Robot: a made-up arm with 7 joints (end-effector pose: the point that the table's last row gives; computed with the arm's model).
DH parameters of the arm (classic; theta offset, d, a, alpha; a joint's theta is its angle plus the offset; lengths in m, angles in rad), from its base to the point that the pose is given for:
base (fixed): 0 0 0 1.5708
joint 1: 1.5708 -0.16 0 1.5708
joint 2: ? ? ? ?
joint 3: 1.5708 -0.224 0 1.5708
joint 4: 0 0 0 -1.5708
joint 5: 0 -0.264 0 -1.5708
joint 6: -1.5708 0 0 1.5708
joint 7: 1.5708 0 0 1.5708
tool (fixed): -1.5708 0 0 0
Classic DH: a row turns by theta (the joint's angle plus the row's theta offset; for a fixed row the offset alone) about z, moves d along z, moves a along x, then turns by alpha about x.
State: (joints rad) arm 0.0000 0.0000 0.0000 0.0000 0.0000 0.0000 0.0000
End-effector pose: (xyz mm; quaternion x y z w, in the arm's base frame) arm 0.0 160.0 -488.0 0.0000 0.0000 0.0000 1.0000
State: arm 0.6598 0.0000 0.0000 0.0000 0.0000 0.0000 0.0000
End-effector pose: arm 299.1 160.0 -385.6 0.0000 -0.3240 0.0000 0.9461
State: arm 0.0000 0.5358 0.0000 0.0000 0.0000 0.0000 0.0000
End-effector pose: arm 0.0 409.1 -419.6 0.2647 0.0000 0.0000 0.9643
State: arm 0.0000 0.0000 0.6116 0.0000 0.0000 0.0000 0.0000
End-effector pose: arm 0.0 160.0 -488.0 0.0000 0.0000 0.3011 0.9536
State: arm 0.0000 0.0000 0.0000 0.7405 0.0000 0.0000 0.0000
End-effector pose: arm 178.1 160.0 -418.9 0.0000 -0.3619 0.0000 0.9322
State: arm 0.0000 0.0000 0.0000 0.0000 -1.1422 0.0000 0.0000
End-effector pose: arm 0.0 160.0 -488.0 0.0000 0.0000 -0.5406 0.8413
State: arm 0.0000 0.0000 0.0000 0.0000 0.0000 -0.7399 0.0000
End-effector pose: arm 0.0 160.0 -488.0 0.0000 -0.3616 0.0000 0.9323
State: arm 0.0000 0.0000 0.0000 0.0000 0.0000 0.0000 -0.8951
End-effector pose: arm 0.0 160.0 -488.0 0.4328 0.0000 0.0000 0.9015
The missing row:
joint 2: 1.5708 0 0 1.5708
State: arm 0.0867 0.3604 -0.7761 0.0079 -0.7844 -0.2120 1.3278
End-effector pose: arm 41.1 330.7 -455.3 -0.3713 0.4442 -0.5405 0.6105
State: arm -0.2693 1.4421 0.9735 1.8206 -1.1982 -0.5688 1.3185
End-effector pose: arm 189.1 344.6 144.3 0.5979 0.2158 -0.6507 0.4155
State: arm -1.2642 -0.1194 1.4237 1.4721 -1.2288 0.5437 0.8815
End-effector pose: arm -254.5 388.2 -121.0 0.2816 0.5211 0.0940 0.8002
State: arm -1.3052 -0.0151 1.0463 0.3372 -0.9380 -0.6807 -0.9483
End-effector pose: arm -446.1 228.5 -166.7 0.5459 0.1546 -0.1714 0.8054
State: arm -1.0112 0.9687 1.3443 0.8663 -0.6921 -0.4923 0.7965
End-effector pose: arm -28.7 596.5 -71.3 0.3241 -0.0078 -0.4115 0.8518
